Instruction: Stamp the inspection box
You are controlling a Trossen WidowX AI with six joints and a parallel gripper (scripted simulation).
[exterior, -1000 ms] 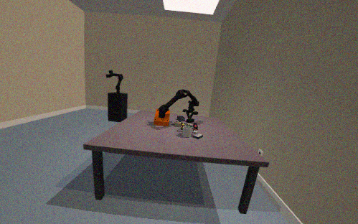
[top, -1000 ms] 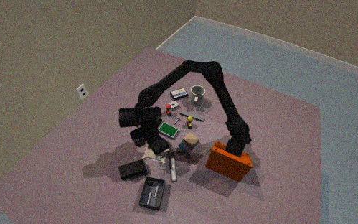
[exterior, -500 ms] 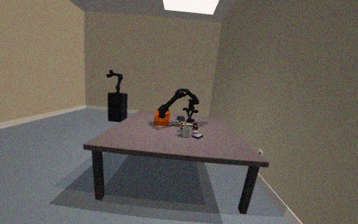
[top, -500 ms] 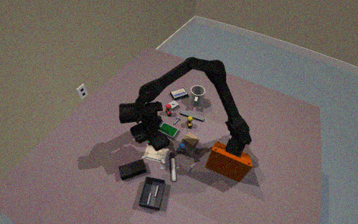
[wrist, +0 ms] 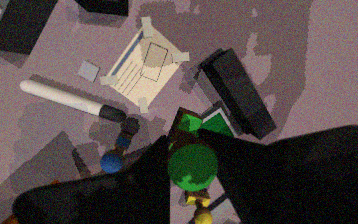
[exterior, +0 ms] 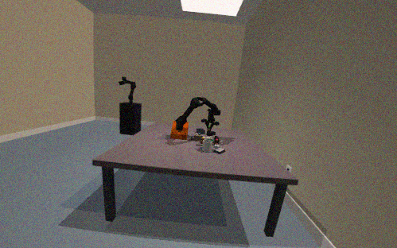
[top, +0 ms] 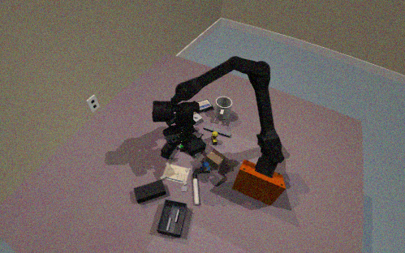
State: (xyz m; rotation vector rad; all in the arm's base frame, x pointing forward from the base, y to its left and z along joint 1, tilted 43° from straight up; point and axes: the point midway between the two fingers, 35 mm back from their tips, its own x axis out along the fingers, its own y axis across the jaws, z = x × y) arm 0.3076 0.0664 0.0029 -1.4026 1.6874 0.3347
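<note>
The yellow-knobbed stamp is 60 mm behind my gripper tip, 160 mm to the right of it and 90 mm below it. From my gripper tip the other things lie so: cream card 70 mm to the left, 110 mm below; then green ink pad 10 mm ahead, 70 mm to the right, 100 mm below; then green stamp right at my gripper tip.
</note>
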